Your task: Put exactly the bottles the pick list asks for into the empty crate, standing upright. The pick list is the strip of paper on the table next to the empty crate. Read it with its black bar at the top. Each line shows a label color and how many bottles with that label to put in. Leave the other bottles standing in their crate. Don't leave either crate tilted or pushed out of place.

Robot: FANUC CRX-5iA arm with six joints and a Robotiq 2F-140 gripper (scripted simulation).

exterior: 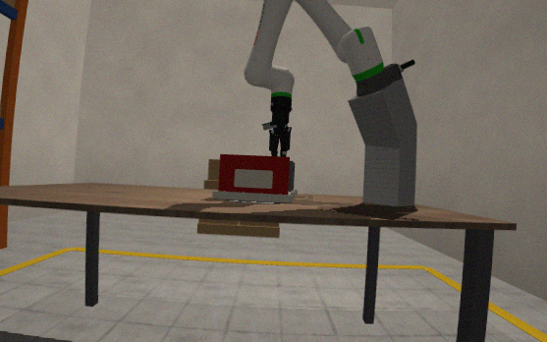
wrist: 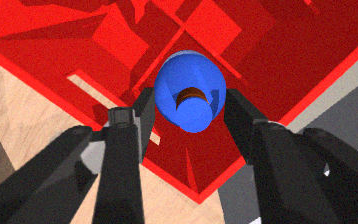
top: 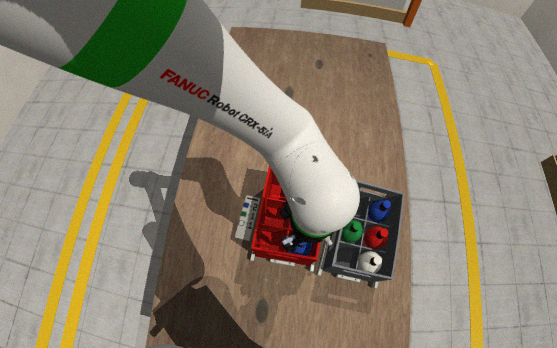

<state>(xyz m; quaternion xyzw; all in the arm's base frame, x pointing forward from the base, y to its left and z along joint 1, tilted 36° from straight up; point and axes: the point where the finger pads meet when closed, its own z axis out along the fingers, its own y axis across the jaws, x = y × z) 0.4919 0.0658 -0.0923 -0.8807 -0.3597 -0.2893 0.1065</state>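
My hand is 200 mm short of the blue-label bottle, 210 mm to the left of it and 80 mm above it. Round my hand: grey crate: 100 mm ahead, 180 mm to the right, 90 mm below; then red crate: 80 mm ahead, 60 mm to the left, 90 mm below; then green-label bottle: 100 mm ahead, 140 mm to the right, 80 mm below.
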